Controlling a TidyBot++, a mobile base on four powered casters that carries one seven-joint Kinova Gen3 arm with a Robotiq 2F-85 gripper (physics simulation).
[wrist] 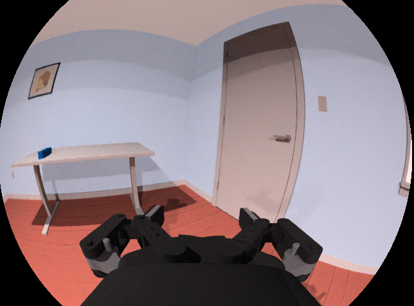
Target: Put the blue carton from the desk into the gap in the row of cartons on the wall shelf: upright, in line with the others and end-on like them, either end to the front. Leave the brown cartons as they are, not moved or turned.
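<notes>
The blue carton (45, 153) lies on the desk (100, 151) at the left of the wrist view, near the desk's left end. It looks small and far off. My gripper (201, 215) is open at the bottom of the view, with its two fingers wide apart and nothing between them. It is well away from the desk and the carton. The wall shelf, the row of brown cartons and the gap do not show in this view.
A closed door (260, 120) with a lever handle stands in the wall right of the room's corner. A framed picture (44, 80) hangs above the desk. A light switch (322, 104) is right of the door. Part of a window frame (405, 187) shows at the right edge.
</notes>
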